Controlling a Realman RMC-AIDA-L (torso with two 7-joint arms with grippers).
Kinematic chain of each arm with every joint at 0, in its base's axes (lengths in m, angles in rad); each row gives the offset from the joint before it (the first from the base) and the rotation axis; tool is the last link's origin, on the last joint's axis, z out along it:
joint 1: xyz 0 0 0.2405 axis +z
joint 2: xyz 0 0 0 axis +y
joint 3: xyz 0 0 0.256 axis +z
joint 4: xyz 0 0 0 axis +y
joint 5: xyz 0 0 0.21 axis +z
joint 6: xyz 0 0 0 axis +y
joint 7: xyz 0 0 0.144 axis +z
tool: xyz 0 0 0
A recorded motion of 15 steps. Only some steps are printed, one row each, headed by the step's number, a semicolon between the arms.
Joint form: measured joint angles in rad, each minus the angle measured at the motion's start. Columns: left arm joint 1, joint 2, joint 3, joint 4, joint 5, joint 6, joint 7; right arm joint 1, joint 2, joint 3, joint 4, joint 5, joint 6, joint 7.
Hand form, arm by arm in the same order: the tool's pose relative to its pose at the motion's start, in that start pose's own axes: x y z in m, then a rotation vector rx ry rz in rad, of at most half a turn. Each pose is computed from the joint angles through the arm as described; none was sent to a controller.
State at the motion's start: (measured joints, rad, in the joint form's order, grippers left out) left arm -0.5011 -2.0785 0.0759 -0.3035 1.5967 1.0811 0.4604; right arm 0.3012 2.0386 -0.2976 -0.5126 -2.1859 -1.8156 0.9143
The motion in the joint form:
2: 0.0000 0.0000 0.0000 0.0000 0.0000 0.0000 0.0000; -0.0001 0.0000 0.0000 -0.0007 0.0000 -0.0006 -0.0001
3: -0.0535 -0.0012 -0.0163 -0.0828 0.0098 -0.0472 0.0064; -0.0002 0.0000 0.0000 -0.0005 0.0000 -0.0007 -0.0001
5: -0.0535 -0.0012 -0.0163 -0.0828 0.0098 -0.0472 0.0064; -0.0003 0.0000 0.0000 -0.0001 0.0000 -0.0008 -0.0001
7: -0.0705 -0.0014 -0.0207 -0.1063 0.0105 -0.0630 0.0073; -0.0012 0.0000 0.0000 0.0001 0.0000 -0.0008 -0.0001
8: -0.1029 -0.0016 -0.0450 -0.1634 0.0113 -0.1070 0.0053; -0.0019 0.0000 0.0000 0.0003 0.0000 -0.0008 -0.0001
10: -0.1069 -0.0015 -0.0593 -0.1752 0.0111 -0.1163 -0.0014; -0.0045 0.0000 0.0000 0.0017 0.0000 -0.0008 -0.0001
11: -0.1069 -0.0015 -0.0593 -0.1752 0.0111 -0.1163 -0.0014; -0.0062 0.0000 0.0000 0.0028 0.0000 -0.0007 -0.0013
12: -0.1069 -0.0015 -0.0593 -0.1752 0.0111 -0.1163 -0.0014; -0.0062 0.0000 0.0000 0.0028 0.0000 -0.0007 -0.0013
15: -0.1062 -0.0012 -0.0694 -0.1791 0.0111 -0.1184 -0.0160; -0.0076 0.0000 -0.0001 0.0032 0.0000 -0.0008 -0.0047
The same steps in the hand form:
2: 0.0000 0.0000 0.0000 0.0000 0.0000 0.0000; -0.0001 0.0000 -0.0001 -0.0002 0.0000 -0.0006
3: 0.0211 0.0188 0.0173 -0.0638 0.0274 -0.0458; -0.0001 0.0001 -0.0001 -0.0003 -0.0001 -0.0003
5: 0.0211 0.0188 0.0173 -0.0638 0.0274 -0.0458; 0.0000 0.0001 -0.0001 -0.0004 -0.0004 0.0000
7: 0.0275 0.0240 0.0223 -0.0831 0.0340 -0.0588; 0.0002 0.0003 -0.0003 0.0001 -0.0002 0.0009
8: 0.0411 0.0357 0.0322 -0.1200 0.0372 -0.1037; 0.0004 0.0005 -0.0005 0.0004 -0.0001 0.0016
10: 0.0437 0.0368 0.0342 -0.1192 0.0350 -0.1251; 0.0012 0.0012 -0.0010 0.0015 -0.0002 0.0046
11: 0.0437 0.0368 0.0342 -0.1192 0.0350 -0.1251; 0.0017 0.0017 -0.0013 0.0023 -0.0002 0.0056
12: 0.0437 0.0368 0.0342 -0.1192 0.0350 -0.1251; 0.0017 0.0017 -0.0013 0.0023 -0.0002 0.0056
15: 0.0443 0.0363 0.0349 -0.1133 0.0328 -0.1480; 0.0020 0.0020 -0.0016 0.0028 -0.0001 0.0036

